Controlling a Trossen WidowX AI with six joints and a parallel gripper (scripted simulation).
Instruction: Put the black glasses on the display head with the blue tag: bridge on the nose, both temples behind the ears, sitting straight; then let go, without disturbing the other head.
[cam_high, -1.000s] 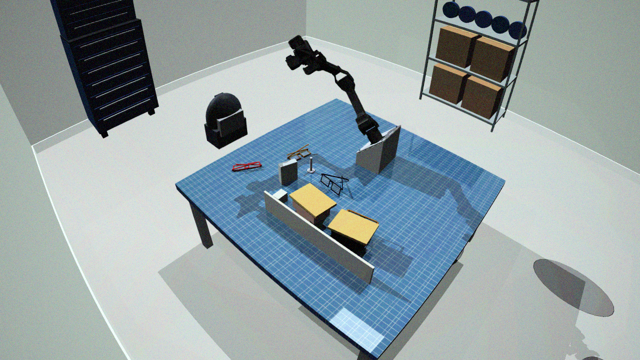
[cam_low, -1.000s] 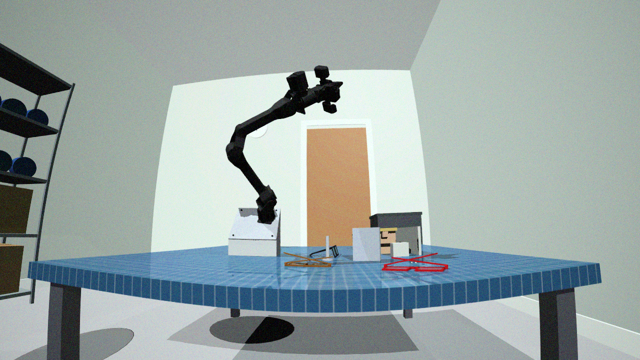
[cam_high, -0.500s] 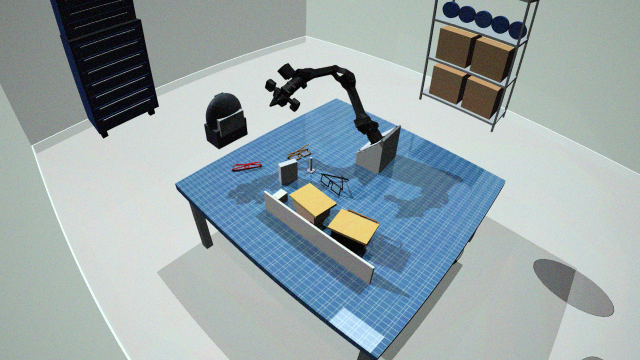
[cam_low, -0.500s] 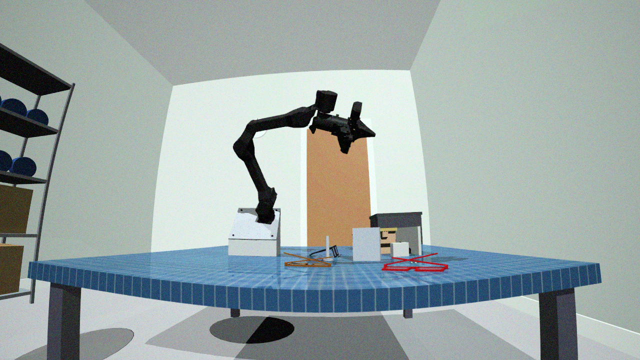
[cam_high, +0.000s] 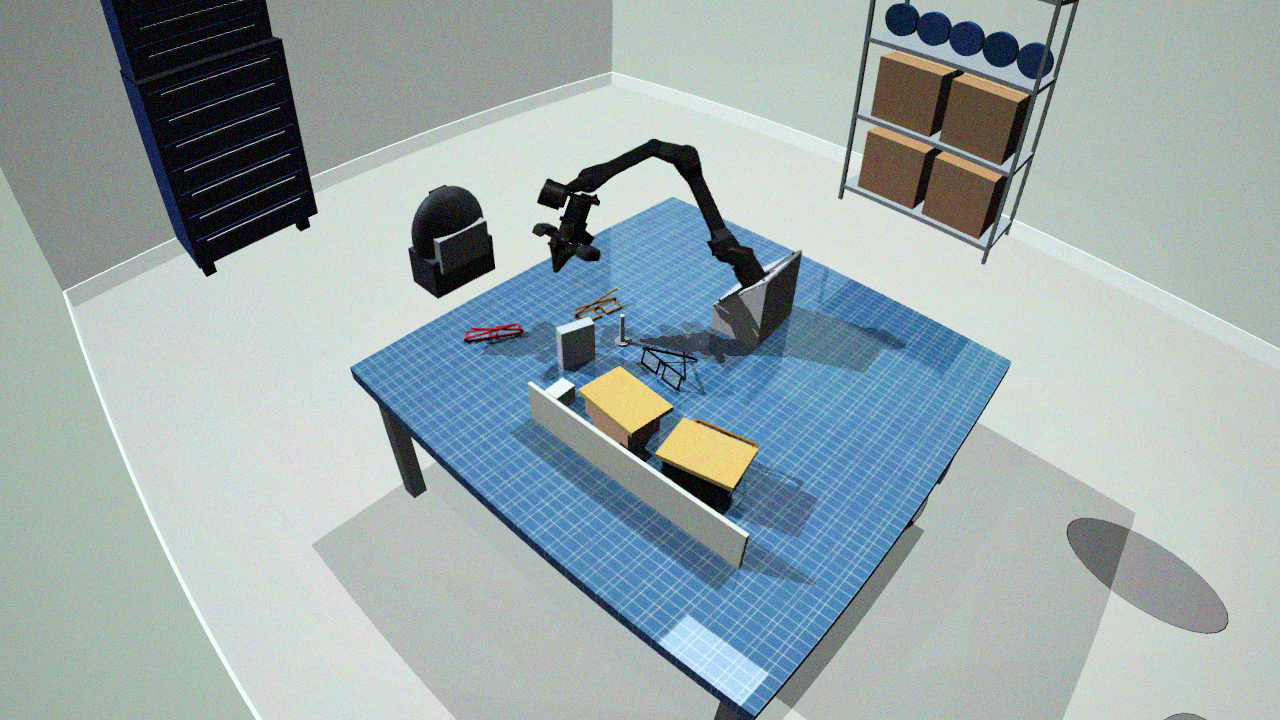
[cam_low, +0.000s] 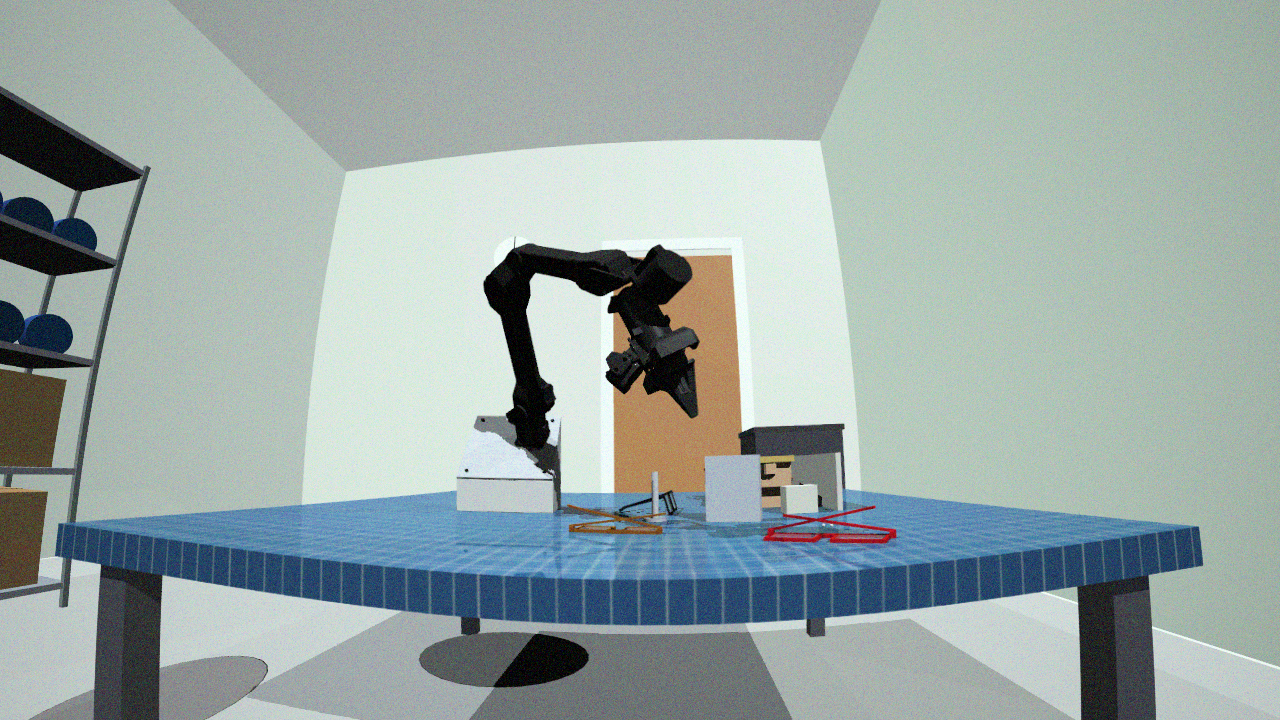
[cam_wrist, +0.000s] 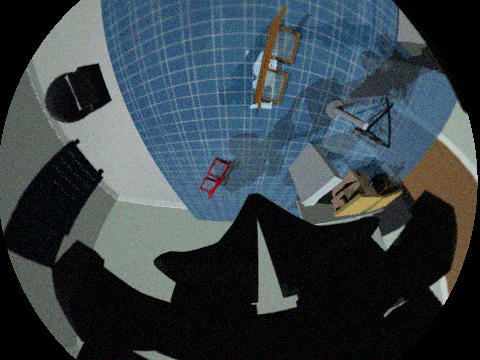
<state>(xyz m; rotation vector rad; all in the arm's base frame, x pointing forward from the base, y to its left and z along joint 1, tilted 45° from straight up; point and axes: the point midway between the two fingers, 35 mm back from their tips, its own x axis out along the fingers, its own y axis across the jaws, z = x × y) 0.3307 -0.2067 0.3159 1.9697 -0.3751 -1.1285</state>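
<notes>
Right now the grey block is 6 cm ahead of my gripper tip, 15 cm to the left of it and 11 cm below it. The rest, counted from my gripper tip: small block 19 cm ahead, 24 cm to the left, 14 cm below; black glasses 9 cm behind, 34 cm to the left, 15 cm below; post 7 cm behind, 17 cm to the left, 14 cm below.
</notes>
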